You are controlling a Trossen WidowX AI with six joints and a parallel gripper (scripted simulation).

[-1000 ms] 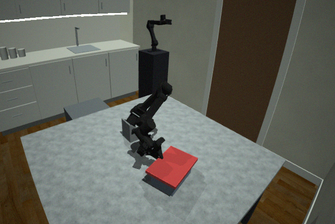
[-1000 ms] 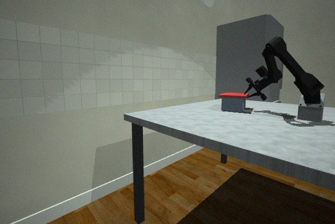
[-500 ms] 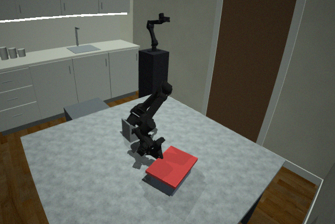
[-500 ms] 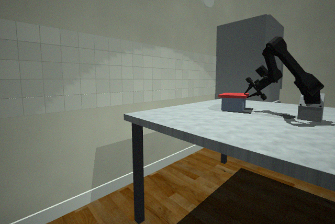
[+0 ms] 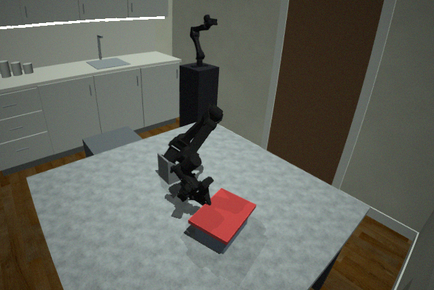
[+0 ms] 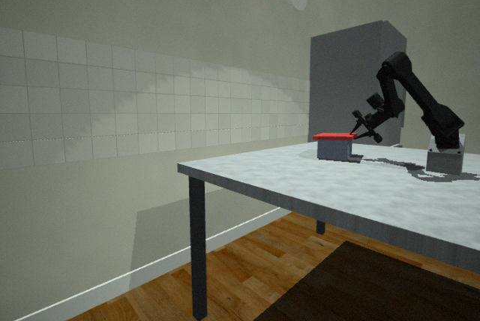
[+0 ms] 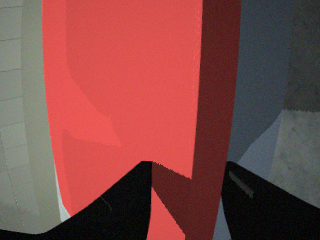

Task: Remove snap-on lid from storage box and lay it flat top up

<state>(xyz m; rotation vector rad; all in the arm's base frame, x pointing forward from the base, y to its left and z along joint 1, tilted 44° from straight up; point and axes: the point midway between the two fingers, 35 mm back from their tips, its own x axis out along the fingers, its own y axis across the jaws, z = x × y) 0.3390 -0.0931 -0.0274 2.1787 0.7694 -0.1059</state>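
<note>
My gripper is now 10 cm short of the red lid, 2 cm to the right of it and 2 cm above it. From my hand the other things lie so: storage box 10 cm ahead, 2 cm to the left, 7 cm below.
</note>
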